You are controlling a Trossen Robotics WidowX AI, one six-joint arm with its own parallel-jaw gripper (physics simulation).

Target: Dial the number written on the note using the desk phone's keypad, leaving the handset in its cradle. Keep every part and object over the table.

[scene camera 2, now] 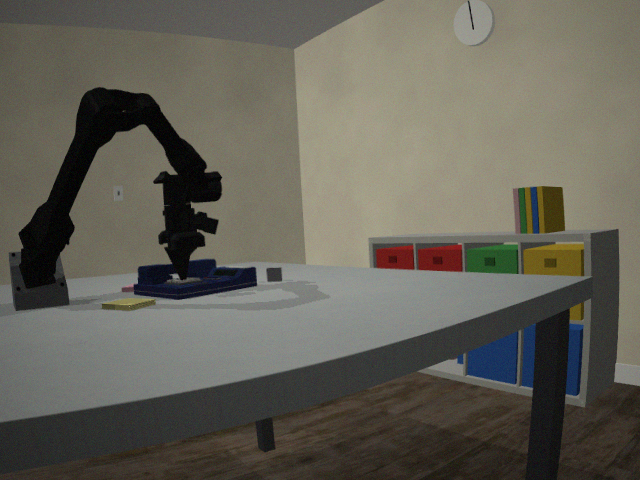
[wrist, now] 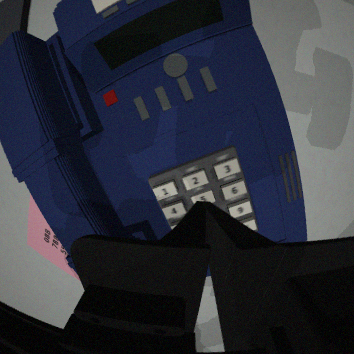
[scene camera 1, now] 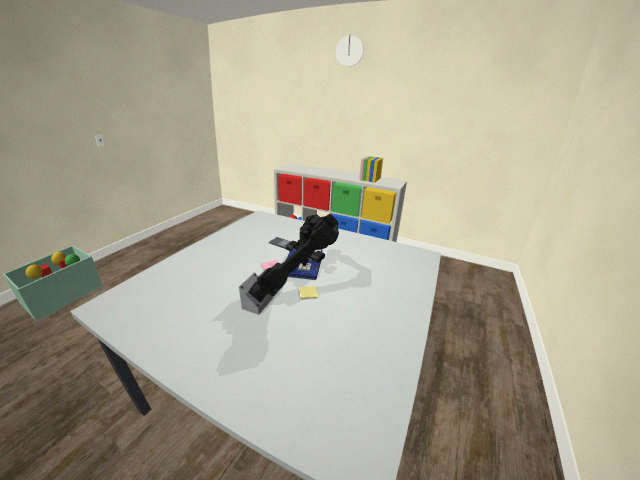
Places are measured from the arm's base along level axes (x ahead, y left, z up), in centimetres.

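Pixels of known places: gripper, fingertip midpoint: point(wrist: 201, 207) point(scene camera 1: 304, 266); arm's base, origin of the base link: point(scene camera 2: 37, 274) point(scene camera 1: 257, 292).
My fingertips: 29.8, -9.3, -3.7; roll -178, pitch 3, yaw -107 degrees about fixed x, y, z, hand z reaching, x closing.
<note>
For each thing: its top centre in the pictures, then the offset to it from my fingertips, as dx, dy, dz. Level surfaces: height alone.
- blue desk phone, middle of its top: point(wrist: 140, 158) point(scene camera 2: 193, 271) point(scene camera 1: 302, 258) +4.1, +2.3, +1.5
- keypad, middle of its top: point(wrist: 206, 210) point(scene camera 2: 183, 279) point(scene camera 1: 304, 265) -0.1, -0.3, +0.3
- pink note, middle of its top: point(wrist: 55, 241) point(scene camera 2: 143, 284) point(scene camera 1: 272, 265) -2.4, +16.1, -1.7
- yellow pad, middle of its top: point(scene camera 2: 128, 301) point(scene camera 1: 308, 291) -16.1, -7.3, -1.8
- table, its level: dz -2.7
The blue desk phone point(scene camera 1: 310, 274) point(scene camera 2: 222, 286) point(wrist: 270, 125) lies on the table, its handset point(wrist: 30, 100) in the cradle on the left in the wrist view. My gripper point(scene camera 2: 181, 277) point(wrist: 201, 207) is shut and empty, pointing down at the keypad point(wrist: 195, 180). Its tips overlap the lower part of the 5 key and hide the keys below it; 1, 2, 3, 4, 6 and 9 show. The tips are at or just above the keys; contact cannot be told. A pink note point(scene camera 1: 269, 264) point(scene camera 2: 127, 288) point(wrist: 41, 232) lies beside the phone, its printed number partly hidden, with "088" and "78" visible.
A yellow pad point(scene camera 1: 308, 292) point(scene camera 2: 128, 303) lies on the table point(scene camera 1: 351, 351) point(scene camera 2: 310, 335) near the phone. A dark grey item point(scene camera 1: 279, 241) point(scene camera 2: 273, 274) lies beyond the phone. A shelf unit point(scene camera 1: 401, 206) point(scene camera 2: 602, 310) and a green toy bin point(scene camera 1: 62, 289) stand off the table.
</note>
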